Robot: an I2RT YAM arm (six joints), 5 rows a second.
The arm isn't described. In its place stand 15 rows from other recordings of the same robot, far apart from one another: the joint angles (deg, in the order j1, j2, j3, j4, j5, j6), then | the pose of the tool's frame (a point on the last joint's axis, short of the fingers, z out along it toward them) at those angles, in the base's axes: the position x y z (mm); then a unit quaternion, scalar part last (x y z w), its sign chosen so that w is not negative.
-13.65, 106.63, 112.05, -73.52, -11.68, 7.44 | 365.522, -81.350, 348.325, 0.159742, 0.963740, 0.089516, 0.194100
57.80, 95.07, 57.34, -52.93, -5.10, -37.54 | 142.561, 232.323, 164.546, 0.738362, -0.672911, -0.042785, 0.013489
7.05, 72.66, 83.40, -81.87, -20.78, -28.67 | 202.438, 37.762, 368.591, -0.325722, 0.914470, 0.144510, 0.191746
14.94, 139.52, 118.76, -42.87, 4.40, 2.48 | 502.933, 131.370, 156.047, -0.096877, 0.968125, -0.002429, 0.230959
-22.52, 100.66, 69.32, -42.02, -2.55, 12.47 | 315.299, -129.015, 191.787, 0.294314, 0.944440, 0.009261, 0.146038
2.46, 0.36, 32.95, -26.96, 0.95, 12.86 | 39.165, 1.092, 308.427, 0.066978, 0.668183, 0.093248, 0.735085
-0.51, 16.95, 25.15, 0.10, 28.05, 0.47 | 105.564, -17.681, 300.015, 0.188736, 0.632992, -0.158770, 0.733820
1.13, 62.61, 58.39, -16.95, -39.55, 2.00 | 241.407, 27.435, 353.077, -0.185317, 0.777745, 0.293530, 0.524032
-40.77, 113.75, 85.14, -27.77, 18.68, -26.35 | 318.047, -289.296, 200.796, 0.165114, 0.931219, -0.287213, 0.151913
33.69, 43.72, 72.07, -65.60, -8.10, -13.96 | 83.153, 61.465, 398.979, -0.389694, 0.804839, 0.138261, 0.425742
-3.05, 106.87, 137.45, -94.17, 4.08, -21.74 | 325.126, -19.860, 444.356, -0.149961, 0.961350, -0.082851, 0.215531
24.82, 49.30, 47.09, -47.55, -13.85, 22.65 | 146.280, 77.043, 281.284, -0.059118, 0.931172, 0.241084, 0.267026
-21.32, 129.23, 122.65, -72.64, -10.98, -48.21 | 428.751, -160.056, 242.504, -0.239163, 0.961762, 0.024930, 0.131125
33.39, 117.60, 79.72, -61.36, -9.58, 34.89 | 293.153, 200.322, 136.697, -0.019727, -0.993096, -0.023843, 0.113145
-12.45, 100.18, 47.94, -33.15, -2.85, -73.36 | 266.891, -57.111, 107.193, -0.507157, 0.860557, -0.009171, 0.046367
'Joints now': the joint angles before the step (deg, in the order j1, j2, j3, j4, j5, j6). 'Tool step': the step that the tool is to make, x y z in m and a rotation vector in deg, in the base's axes. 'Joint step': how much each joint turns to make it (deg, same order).
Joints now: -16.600, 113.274, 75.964, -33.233, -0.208, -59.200
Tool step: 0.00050, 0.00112, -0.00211, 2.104, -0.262, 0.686
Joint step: -0.023, 0.327, -0.001, -0.022, -2.208, 0.022
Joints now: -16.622, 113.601, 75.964, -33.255, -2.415, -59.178
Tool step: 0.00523, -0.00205, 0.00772, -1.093, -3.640, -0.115
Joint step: -0.066, -0.678, 0.283, 2.842, 0.021, 0.045
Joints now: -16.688, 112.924, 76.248, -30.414, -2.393, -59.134
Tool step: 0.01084, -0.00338, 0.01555, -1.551, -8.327, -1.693
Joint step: -0.021, -1.290, 0.153, 7.060, -0.044, 1.901
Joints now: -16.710, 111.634, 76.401, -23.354, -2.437, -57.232
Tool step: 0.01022, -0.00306, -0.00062, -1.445, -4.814, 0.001
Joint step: 0.001, 1.029, 0.001, 6.054, 0.000, 0.000
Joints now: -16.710, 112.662, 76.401, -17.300, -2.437, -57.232
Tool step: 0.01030, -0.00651, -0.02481, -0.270, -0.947, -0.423
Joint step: -0.436, 4.370, -0.001, 5.356, -0.022, 0.000
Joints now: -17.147, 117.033, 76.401, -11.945, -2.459, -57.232
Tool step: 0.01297, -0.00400, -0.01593, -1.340, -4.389, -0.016
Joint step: 0.000, 3.541, 0.000, 8.131, 0.000, 0.021
